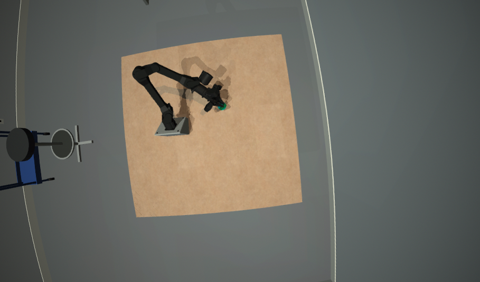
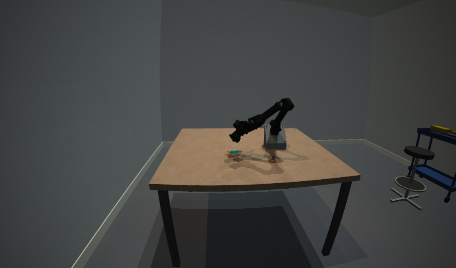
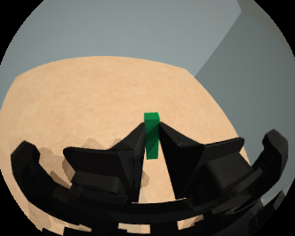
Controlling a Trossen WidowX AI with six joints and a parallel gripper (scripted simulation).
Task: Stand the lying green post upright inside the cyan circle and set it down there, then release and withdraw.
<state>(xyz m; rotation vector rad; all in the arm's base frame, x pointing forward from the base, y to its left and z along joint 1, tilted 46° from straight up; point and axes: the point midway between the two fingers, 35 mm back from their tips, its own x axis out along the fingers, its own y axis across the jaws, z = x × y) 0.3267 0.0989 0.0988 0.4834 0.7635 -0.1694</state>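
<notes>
Now: gripper tip 3 cm past the cyan circle, 3 cm to the right of it and 12 cm above it. The rest, counted from my gripper tip: green post 1 cm behind, 2 cm below.
</notes>
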